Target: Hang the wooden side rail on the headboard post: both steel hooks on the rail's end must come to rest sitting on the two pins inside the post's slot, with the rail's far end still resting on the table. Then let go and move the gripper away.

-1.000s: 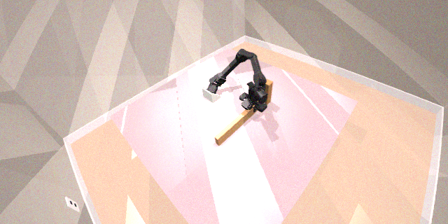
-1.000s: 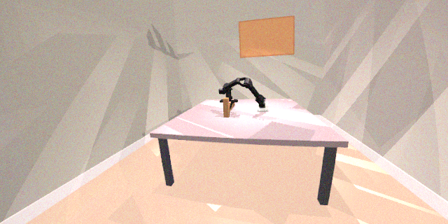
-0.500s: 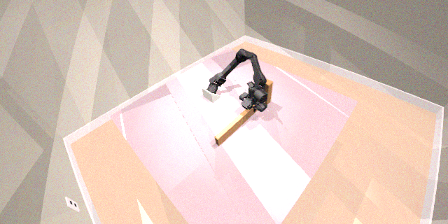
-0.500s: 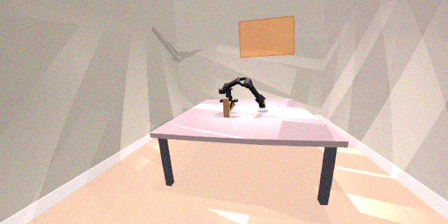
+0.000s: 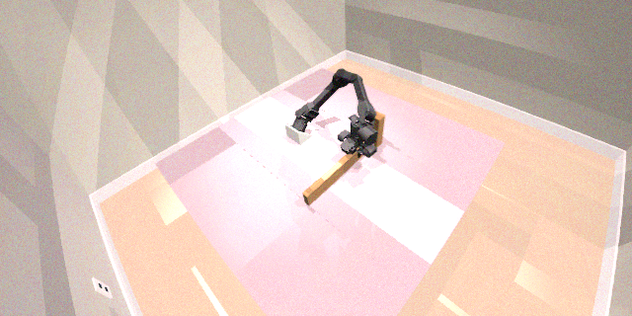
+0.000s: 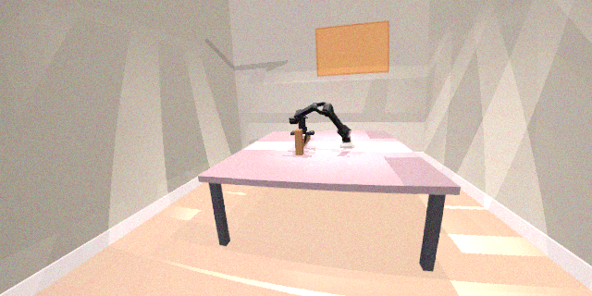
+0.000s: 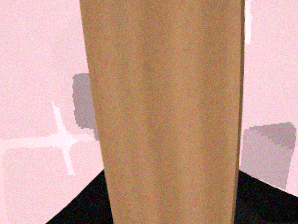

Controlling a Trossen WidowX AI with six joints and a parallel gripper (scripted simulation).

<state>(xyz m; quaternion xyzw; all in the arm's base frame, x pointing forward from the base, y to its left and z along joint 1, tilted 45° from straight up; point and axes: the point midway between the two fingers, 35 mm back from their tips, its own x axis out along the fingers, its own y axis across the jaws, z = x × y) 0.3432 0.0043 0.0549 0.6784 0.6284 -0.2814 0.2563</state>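
The wooden headboard post is 10 mm ahead of my gripper tip, 160 mm to the left of it and 40 mm above it.
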